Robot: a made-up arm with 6 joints.
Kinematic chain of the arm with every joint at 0, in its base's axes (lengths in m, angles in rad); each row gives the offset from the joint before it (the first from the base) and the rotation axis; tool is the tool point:
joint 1: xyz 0 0 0.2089 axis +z
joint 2: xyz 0 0 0 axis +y
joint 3: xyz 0 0 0.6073 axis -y
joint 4: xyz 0 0 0 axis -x
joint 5: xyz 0.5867 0 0 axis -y
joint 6: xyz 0 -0.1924 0 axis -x
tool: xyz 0 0 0
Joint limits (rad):
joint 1: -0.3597..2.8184
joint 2: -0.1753..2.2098
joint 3: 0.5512..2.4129
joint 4: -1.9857..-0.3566
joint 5: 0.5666..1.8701
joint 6: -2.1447..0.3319
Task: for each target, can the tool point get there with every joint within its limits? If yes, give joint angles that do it. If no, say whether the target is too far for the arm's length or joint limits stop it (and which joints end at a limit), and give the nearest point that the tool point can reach.
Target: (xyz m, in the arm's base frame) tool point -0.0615 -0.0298 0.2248
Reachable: no: joint limits stop it (at a limit: joint 1, joint 3) | nearest point -0.8729 0.2731 0.5065 | short by 0.911 m
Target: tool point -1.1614 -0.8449 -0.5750
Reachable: no: too far | nearest point -0.8144 0.1910 -0.5750 | short by 1.092 m
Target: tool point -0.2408 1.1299 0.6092
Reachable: yes | joints 1.7400 1.1924 1.7900 -1.8181 0.7269 -0.6651
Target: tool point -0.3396 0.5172 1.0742
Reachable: yes | joints 2.2196 0.0978 0.8449 -1.3512 1.7329 -1.8284
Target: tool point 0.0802 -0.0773 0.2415
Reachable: no: joint limits stop it (at a limit: joint 1, joint 3) | nearest point 0.8514 -0.3389 0.5009 | short by 0.855 m
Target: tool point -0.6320 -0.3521 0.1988
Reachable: no: joint limits stop it (at a limit: joint 1, joint 3, joint 4) | nearest point -0.9413 0.2335 0.1889 | short by 0.662 m
